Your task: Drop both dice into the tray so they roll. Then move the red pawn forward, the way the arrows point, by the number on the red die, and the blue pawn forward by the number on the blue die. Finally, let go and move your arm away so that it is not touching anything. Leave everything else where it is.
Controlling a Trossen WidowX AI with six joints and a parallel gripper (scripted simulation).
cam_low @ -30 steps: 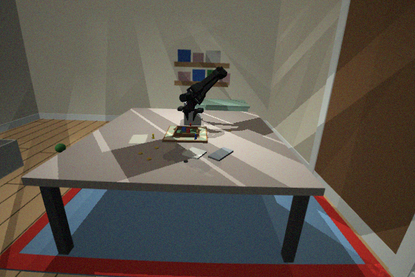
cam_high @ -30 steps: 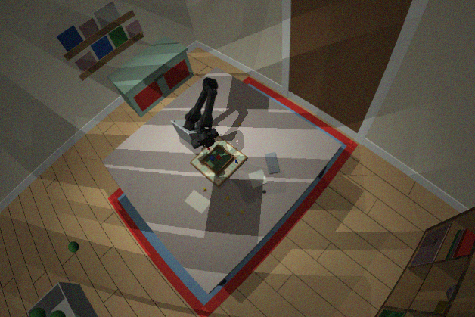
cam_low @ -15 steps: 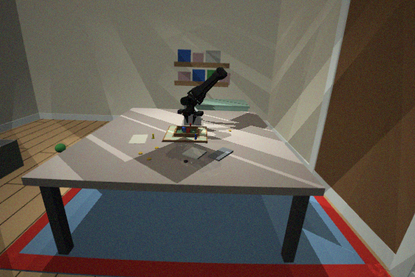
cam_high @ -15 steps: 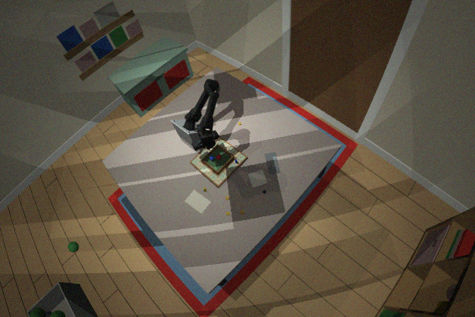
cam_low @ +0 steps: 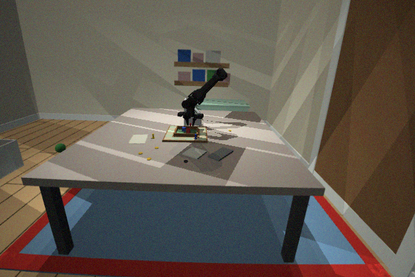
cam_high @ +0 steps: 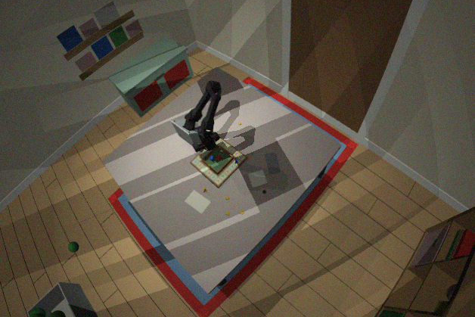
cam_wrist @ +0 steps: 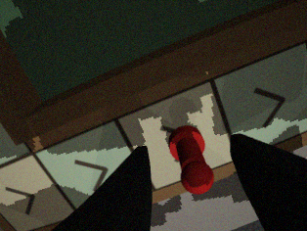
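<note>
Right now my gripper tip is 23 cm short of the blue pawn and 2 cm to the right of it. The rest, counted from my gripper tip: black token: 50 cm ahead, 6 cm to the right, 2 cm below; red pawn: right at my gripper tip; pale sheet: 35 cm to the right, 17 cm ahead, 2 cm below.
</note>
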